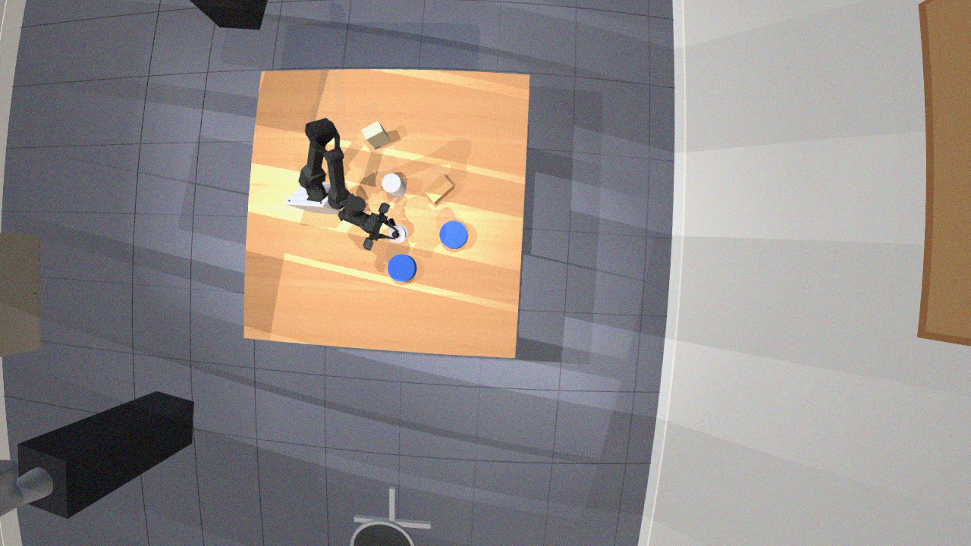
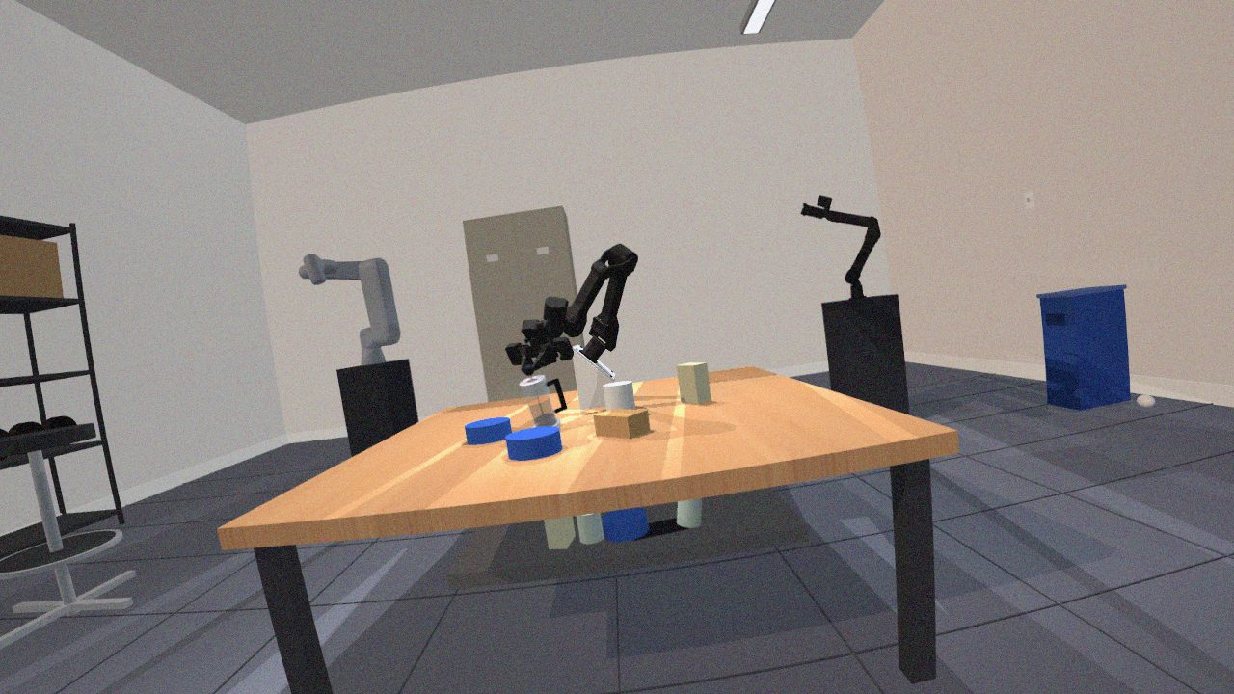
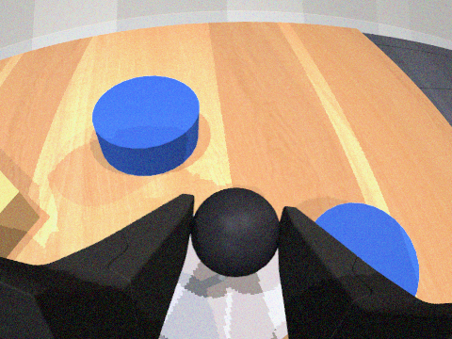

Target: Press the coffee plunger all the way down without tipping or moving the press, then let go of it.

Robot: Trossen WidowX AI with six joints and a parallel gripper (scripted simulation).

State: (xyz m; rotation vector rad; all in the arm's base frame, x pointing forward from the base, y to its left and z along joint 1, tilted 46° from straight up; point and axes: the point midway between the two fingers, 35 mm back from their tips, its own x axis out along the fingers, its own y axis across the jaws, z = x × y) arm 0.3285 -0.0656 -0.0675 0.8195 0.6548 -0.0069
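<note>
The coffee press is 8 cm below my gripper tip, 3 cm behind it and 2 cm to the left of it. The rest, counted from my gripper tip: white cylinder: 22 cm to the left, 12 cm below, 9 cm behind; then tan block: 24 cm to the left, 14 cm below, 10 cm ahead.
</note>
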